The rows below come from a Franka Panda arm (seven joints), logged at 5 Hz.
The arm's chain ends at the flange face. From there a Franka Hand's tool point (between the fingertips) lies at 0.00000 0.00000 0.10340 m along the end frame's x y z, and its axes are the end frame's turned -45 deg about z.
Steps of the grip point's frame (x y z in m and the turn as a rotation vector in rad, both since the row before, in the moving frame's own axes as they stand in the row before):
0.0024, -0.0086, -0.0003, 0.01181, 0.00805, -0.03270
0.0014, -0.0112, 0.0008, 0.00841, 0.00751, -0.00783
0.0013, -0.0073, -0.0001, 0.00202, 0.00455, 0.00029
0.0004, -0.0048, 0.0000, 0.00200, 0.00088, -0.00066
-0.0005, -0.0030, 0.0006, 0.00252, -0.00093, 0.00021
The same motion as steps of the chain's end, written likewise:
-0.0041, -0.0063, -0.0003, 0.01404, -0.00266, -0.03270
-0.0069, -0.0077, 0.0008, 0.01126, -0.00064, -0.00783
-0.0044, -0.0056, -0.0001, 0.00465, 0.00179, 0.00029
-0.0030, -0.0035, 0.0000, 0.00204, -0.00079, -0.00066
-0.0022, -0.0017, 0.0006, 0.00112, -0.00244, 0.00021

